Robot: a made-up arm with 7 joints. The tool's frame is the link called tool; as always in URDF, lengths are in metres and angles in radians. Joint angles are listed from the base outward. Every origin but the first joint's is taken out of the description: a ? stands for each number. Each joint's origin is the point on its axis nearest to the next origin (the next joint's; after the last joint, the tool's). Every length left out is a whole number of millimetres.
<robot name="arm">
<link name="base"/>
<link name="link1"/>
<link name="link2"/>
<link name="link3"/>
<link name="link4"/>
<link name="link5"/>
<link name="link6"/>
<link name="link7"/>
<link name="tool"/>
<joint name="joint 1" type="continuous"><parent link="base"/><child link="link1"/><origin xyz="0.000 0.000 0.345"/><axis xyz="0 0 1"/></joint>
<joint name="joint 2" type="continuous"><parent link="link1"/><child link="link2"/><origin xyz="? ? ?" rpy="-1.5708 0.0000 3.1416"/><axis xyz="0 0 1"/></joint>
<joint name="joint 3" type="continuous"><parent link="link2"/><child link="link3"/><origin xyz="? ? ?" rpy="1.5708 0.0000 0.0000"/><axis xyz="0 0 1"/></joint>
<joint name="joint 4" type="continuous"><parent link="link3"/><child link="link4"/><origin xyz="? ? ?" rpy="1.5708 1.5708 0.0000"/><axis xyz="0 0 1"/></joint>
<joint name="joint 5" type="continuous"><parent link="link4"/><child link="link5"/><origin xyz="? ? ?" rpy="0.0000 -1.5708 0.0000"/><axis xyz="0 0 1"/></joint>
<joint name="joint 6" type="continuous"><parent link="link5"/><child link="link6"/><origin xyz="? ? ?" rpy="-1.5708 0.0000 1.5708"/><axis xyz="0 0 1"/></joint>
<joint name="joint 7" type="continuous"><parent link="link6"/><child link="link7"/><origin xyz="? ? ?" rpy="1.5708 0.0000 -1.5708"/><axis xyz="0 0 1"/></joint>
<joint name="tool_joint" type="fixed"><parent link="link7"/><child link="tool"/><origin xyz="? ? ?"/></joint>
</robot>
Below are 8 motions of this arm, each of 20 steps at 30 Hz.
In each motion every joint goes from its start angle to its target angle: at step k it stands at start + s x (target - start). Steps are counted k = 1, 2, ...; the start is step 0. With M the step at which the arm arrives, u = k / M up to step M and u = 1 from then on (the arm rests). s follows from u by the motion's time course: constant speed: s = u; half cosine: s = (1 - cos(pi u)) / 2; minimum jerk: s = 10 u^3 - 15 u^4 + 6 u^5.
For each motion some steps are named. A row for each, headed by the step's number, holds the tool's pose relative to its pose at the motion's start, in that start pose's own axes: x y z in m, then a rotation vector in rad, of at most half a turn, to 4 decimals.
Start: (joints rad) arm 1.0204 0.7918 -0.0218 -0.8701 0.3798 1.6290 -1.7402
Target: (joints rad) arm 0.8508 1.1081 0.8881 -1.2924 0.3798 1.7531 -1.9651
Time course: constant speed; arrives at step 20
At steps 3, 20:
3: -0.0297 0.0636 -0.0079 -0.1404 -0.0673 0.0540
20: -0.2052 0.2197 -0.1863 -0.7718 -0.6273 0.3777

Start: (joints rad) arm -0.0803 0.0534 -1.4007 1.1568 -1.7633 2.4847 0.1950
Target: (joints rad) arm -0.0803 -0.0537 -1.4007 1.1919 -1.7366 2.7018 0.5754
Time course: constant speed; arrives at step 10
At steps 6, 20:
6: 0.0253 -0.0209 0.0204 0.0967 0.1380 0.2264
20: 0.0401 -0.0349 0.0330 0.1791 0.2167 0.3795

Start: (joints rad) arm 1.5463 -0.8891 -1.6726 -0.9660 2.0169 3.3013 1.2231
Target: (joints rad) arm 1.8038 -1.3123 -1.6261 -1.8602 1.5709 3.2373 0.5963
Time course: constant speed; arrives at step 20
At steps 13, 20:
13: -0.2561 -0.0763 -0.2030 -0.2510 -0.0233 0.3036
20: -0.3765 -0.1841 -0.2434 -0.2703 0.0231 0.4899

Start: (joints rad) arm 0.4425 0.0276 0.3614 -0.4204 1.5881 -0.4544 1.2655
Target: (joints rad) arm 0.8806 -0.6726 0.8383 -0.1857 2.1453 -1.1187 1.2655
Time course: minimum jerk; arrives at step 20
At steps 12, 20:
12: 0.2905 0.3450 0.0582 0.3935 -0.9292 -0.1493
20: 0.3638 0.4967 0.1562 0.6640 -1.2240 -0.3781

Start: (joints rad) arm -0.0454 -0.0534 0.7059 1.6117 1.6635 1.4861 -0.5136
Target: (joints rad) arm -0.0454 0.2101 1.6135 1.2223 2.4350 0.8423 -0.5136
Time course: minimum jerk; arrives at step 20
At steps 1, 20:
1: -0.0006 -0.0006 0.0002 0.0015 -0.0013 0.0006
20: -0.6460 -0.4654 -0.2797 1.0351 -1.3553 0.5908

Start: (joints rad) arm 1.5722 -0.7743 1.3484 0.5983 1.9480 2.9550 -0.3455
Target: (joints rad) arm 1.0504 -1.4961 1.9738 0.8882 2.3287 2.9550 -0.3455
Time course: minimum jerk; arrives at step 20
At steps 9, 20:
9: 0.0978 -0.0838 0.0985 -0.4374 -0.0077 0.1758
20: 0.3411 -0.2242 0.1560 -0.9568 -0.2828 0.5619

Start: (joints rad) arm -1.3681 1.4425 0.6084 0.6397 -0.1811 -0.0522 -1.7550
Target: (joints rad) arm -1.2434 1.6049 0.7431 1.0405 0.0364 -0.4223 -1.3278
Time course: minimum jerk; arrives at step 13
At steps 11, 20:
11: 0.1211 -0.0804 0.1293 0.5450 0.2546 0.2169
20: 0.1256 -0.0841 0.1325 0.5626 0.2567 0.2212

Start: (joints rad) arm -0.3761 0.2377 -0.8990 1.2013 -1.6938 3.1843 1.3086
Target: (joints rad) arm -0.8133 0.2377 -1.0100 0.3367 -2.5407 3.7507 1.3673
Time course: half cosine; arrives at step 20
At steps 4, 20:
4: 0.0312 -0.0099 -0.0104 0.0243 -0.1097 -0.0686
20: 0.2711 -0.1728 0.0685 -0.0319 -1.3642 -0.1737

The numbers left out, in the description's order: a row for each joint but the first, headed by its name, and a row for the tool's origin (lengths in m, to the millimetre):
joint 2: 0.000 -0.068 0.000
joint 3: 0.000 -0.480 0.000
joint 4: -0.022 -0.069 0.000
joint 5: -0.500 0.028 0.000
joint 6: -0.143 0.000 0.000
joint 7: -0.022 -0.162 0.000
tool: 0.000 0.000 0.000

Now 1 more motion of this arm.
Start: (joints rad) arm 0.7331 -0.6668 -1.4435 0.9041 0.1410 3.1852 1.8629
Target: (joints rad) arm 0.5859 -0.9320 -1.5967 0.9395 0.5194 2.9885 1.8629
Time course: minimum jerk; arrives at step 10
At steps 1, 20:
1: -0.0006 0.0005 -0.0009 -0.0028 0.0009 -0.0007
20: -0.0486 0.0479 -0.1215 -0.3068 0.1148 -0.0927

